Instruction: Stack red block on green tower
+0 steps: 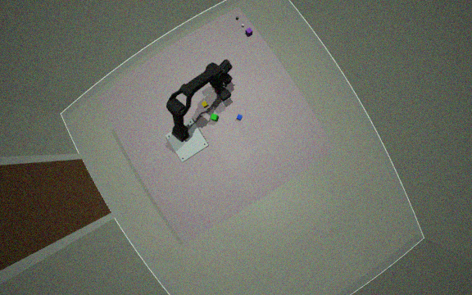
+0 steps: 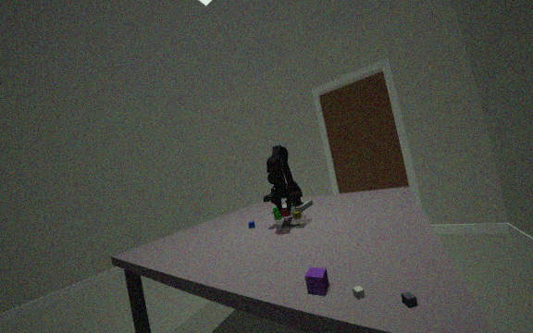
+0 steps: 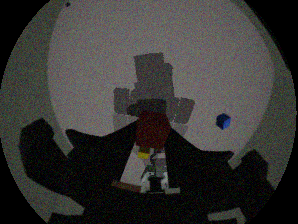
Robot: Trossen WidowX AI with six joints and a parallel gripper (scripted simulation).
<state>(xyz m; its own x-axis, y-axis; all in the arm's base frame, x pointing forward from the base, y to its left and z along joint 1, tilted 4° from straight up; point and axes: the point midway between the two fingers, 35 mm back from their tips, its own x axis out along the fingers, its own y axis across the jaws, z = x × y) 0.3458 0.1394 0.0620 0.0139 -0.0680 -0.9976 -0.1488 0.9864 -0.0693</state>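
The yellow block is 13 cm behind my gripper tip, 2 cm to the right of it and 4 cm below it. Round my gripper tip: blue block: 4 cm ahead, 20 cm to the right, 4 cm below; then purple cube: 40 cm ahead, 33 cm to the left, 4 cm below; then red block: 1 cm above.
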